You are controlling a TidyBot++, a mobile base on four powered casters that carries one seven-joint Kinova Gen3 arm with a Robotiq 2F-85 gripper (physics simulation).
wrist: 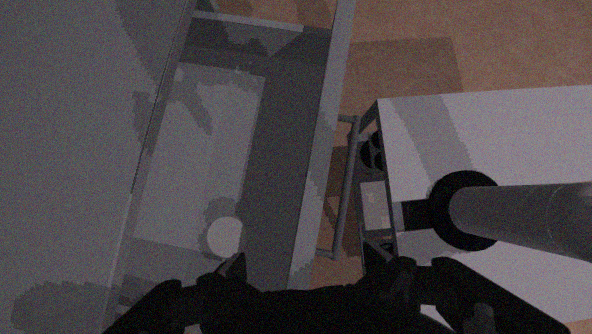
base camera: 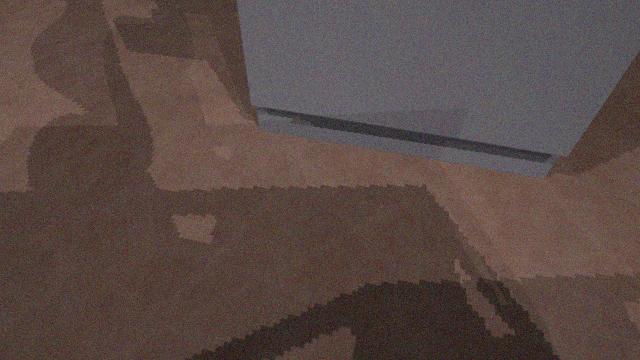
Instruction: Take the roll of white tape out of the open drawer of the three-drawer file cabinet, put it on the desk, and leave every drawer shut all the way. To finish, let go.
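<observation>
The roll of white tape [wrist: 225,236] is a pale disc inside the open drawer [wrist: 332,95], near the drawer's lower end in the wrist view. The grey file cabinet [base camera: 430,60] [wrist: 65,160] shows its lower front in the base view and its top at the left of the wrist view. The drawer's bar handle [wrist: 347,185] faces the robot base. My gripper [wrist: 304,261] is open and empty, above the drawer's front edge; its left finger is close to the tape in the picture, its right finger beyond the front panel. The desk does not show in either view.
The robot's own white base [wrist: 525,135] stands right of the drawer front in the wrist view, with a narrow gap between it and the handle. A thick grey arm cylinder [wrist: 530,212] rises from its black mount. Shadows lie on the brown floor [base camera: 300,240].
</observation>
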